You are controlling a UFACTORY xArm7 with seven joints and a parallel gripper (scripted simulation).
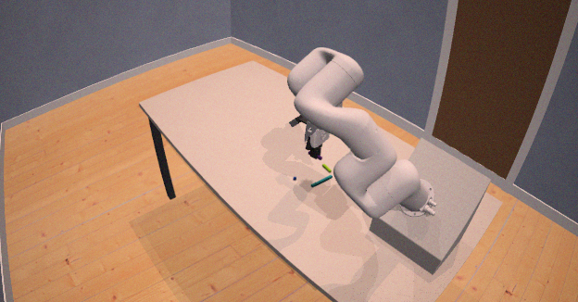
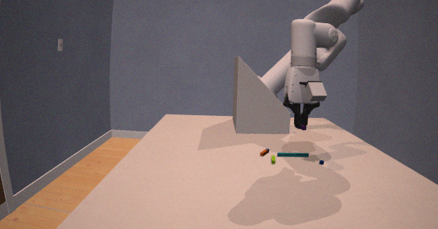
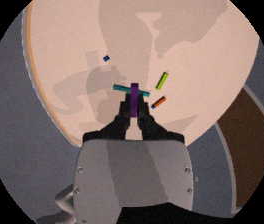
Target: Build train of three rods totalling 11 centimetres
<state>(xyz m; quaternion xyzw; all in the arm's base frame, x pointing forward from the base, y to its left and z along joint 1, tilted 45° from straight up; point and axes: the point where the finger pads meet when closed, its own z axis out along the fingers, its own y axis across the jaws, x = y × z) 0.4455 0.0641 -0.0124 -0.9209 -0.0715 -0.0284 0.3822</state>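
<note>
Now: hand 70 mm to the left of the lime rod and 120 mm above it. The rest, counted from my hand: turquoise rod (50 mm behind, 120 mm below); orange rod (70 mm behind, 90 mm to the right, 120 mm below); purple rod (20 mm below).
</note>
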